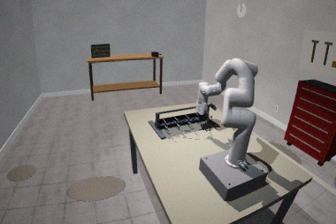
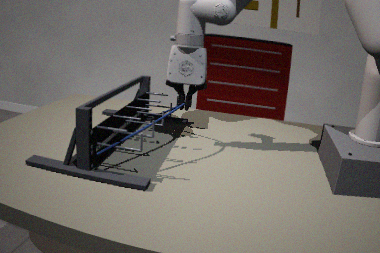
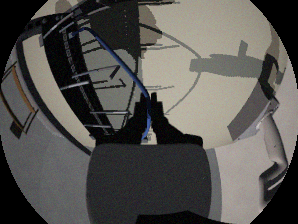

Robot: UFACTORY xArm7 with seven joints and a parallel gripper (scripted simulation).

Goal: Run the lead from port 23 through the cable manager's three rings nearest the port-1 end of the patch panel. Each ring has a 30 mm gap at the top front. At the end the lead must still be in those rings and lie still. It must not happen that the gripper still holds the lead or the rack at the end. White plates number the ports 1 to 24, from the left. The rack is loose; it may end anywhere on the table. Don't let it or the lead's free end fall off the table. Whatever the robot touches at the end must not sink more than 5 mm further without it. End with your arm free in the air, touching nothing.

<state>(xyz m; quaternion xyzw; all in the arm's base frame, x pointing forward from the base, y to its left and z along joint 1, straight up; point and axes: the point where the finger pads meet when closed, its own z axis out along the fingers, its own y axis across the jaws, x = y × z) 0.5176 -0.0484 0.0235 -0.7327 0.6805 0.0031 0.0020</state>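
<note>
Now: the rack 16 cm ahead of my hand, 7 cm to the left of it and 4 cm below it.
</note>
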